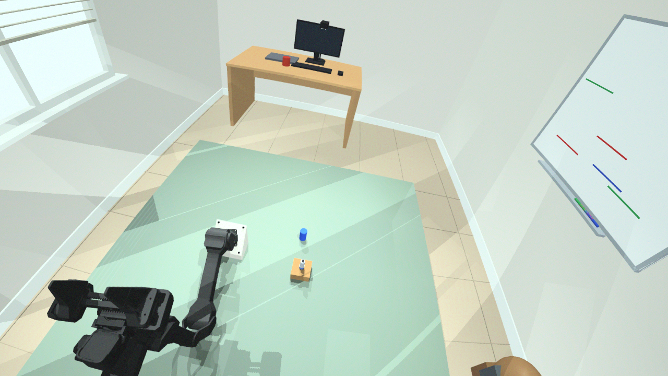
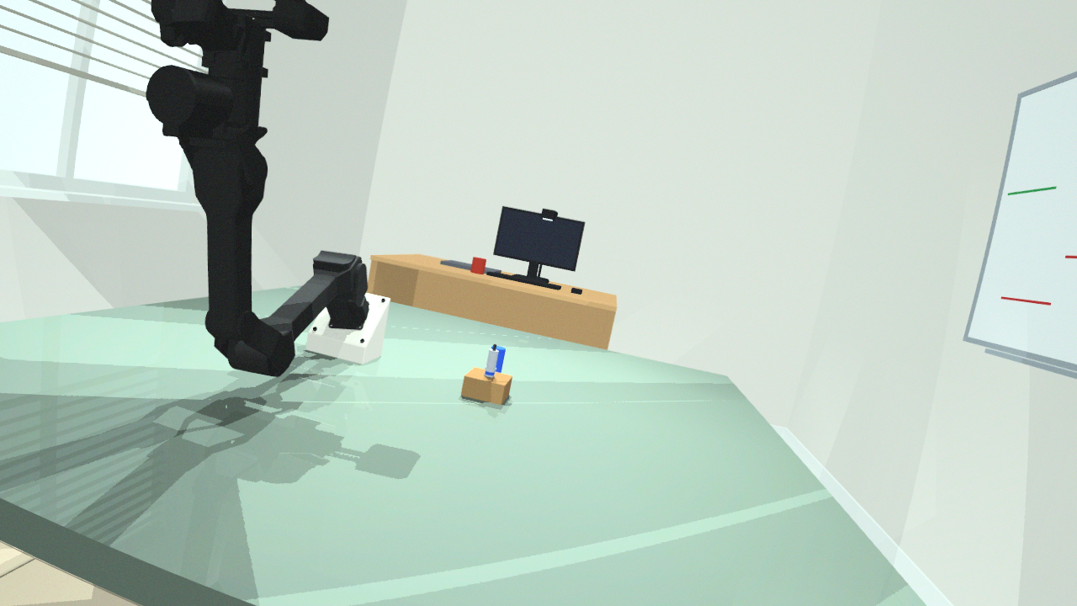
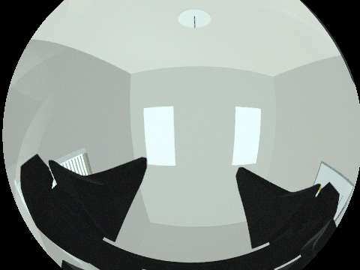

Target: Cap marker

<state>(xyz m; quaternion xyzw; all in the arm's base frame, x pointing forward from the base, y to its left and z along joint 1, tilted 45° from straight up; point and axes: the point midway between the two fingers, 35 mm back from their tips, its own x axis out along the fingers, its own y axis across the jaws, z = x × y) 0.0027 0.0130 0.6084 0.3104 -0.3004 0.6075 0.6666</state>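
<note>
The blue marker cap lies 350 mm ahead of my gripper tip, 500 mm to the left of it and 520 mm below it. Also, from my gripper tip: tan holder block 340 mm ahead, 340 mm to the left, 530 mm below.
</note>
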